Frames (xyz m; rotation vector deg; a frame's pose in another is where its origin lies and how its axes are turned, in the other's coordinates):
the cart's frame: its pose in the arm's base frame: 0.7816 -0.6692 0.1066 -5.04 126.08 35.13
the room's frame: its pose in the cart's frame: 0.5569 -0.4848 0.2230 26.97 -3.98 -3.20
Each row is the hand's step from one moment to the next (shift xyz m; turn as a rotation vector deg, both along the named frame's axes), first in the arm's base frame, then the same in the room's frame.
Working: the arm's base frame: its pose in the room's frame: 0.0183 0.9162 -0.9366 -6.65 -126.55 -3.21

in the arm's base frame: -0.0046 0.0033 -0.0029 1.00 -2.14 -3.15
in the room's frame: 0.0054 0.0028 -0.0020 1.70 -2.32 2.69
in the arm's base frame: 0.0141 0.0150 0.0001 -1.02 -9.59 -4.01
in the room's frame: -0.0069 0.0158 0.0112 2.81 -9.93 1.59
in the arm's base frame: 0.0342 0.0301 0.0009 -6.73 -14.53 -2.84
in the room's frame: -0.0179 0.0322 0.0268 4.75 -15.11 -3.68
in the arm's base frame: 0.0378 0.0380 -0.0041 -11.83 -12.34 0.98
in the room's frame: -0.0152 0.0399 0.0327 4.96 -12.94 -10.05
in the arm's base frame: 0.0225 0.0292 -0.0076 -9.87 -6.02 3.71
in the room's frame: -0.0043 0.0298 0.0225 2.28 -6.31 -10.12
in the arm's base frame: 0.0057 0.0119 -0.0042 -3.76 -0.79 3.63
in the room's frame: 0.0012 0.0119 0.0071 -0.74 -0.72 -5.18
